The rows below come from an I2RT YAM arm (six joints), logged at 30 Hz.
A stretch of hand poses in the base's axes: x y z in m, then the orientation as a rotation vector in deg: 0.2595, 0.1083, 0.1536, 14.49, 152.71, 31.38; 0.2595, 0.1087, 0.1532, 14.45, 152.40, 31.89; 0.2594, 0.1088, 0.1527, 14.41, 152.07, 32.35; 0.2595, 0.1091, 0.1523, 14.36, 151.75, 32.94; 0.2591, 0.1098, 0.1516, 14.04, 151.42, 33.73; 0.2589, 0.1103, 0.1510, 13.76, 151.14, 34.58; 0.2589, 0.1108, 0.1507, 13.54, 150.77, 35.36; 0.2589, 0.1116, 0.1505, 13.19, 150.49, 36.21; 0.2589, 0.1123, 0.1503, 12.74, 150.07, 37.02; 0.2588, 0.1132, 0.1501, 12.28, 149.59, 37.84; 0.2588, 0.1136, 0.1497, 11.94, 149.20, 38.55; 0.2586, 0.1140, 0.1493, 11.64, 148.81, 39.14; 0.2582, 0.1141, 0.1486, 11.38, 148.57, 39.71; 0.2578, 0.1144, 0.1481, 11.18, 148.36, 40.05
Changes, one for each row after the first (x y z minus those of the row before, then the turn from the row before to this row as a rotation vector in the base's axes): 0.0000, 0.0004, -0.0004, 0.37, -0.25, 0.05; -0.0001, 0.0001, -0.0005, 0.34, -0.28, 0.03; 0.0001, 0.0003, -0.0004, 0.43, -0.25, 0.07; -0.0004, 0.0007, -0.0007, 0.53, -0.30, 0.28; -0.0002, 0.0005, -0.0006, 0.57, -0.23, 0.28; 0.0000, 0.0005, -0.0003, 0.54, -0.31, 0.21; 0.0000, 0.0008, -0.0002, 0.56, -0.24, 0.33; 0.0000, 0.0007, -0.0002, 0.53, -0.39, 0.36; -0.0001, 0.0009, -0.0002, 0.55, -0.45, 0.35; 0.0000, 0.0004, -0.0004, 0.48, -0.35, 0.28; -0.0002, 0.0004, -0.0004, 0.41, -0.35, 0.22; -0.0004, 0.0001, -0.0007, 0.38, -0.20, 0.23; -0.0004, 0.0003, -0.0005, 0.23, -0.19, 0.15
